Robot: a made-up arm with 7 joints.
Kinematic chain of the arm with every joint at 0, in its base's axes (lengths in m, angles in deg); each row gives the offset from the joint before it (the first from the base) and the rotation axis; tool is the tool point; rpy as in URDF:
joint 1: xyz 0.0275 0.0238 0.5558 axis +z
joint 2: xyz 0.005 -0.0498 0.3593 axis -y
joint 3: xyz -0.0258 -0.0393 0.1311 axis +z
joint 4: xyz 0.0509 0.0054 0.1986 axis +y
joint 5: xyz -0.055 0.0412 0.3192 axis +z
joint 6: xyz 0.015 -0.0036 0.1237 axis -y
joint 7: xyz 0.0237 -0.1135 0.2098 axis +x
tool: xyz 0.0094 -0.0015 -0.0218 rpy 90 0 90
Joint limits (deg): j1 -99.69..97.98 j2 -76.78..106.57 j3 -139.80..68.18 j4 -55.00..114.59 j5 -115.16..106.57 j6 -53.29..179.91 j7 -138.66..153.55
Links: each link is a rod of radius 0.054 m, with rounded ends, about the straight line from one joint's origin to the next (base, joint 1, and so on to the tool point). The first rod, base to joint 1, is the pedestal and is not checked.
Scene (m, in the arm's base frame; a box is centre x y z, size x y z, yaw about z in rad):
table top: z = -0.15
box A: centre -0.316 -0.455 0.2 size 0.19 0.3 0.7 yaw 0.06
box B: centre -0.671 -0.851 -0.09 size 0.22 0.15 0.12 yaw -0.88
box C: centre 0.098 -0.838 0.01 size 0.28 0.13 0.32 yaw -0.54
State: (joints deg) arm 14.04 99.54 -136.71 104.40 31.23 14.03 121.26
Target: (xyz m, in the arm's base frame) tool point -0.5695 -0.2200 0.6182
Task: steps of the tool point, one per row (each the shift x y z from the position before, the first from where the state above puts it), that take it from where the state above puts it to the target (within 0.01 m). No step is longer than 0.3 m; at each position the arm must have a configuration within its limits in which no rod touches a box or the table.
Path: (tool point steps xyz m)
1: -0.1190 -0.1371 0.1399
2: -0.0569 -0.0995 0.1978
3: 0.0227 -0.0479 0.2227
4: 0.1032 0.0123 0.2075
5: -0.2199 0.0264 -0.1580
6: -0.1980 0.1236 -0.1382
7: -0.1354 0.1942 -0.1096
8: -0.0527 0.2235 -0.0775

